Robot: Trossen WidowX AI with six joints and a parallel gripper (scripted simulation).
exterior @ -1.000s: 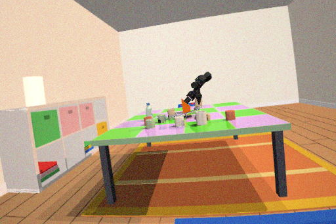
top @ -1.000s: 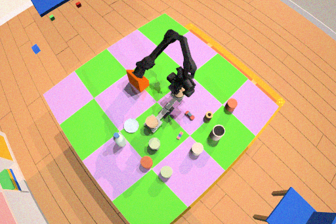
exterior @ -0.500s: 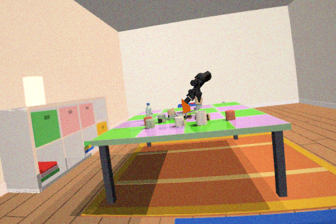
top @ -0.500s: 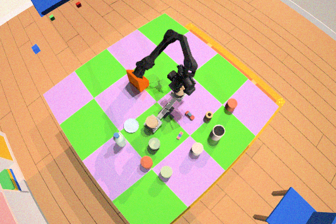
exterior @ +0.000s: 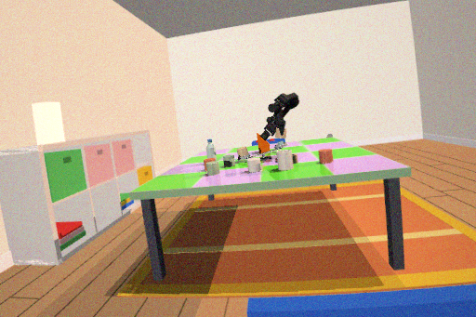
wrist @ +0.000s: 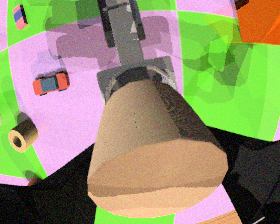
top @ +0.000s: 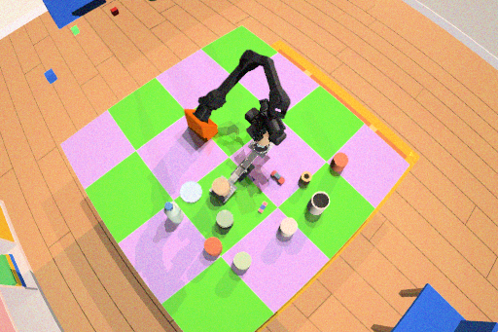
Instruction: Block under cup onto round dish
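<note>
My gripper tip is 6 cm above the grey block and 1 cm to the left of it. Round my gripper tip: toy car 14 cm ahead, 13 cm below, 5 cm to the right; then tan cup 2 cm to the left, 1 cm above; then small grey balance 13 cm to the right, 12 cm below, 1 cm ahead.
</note>
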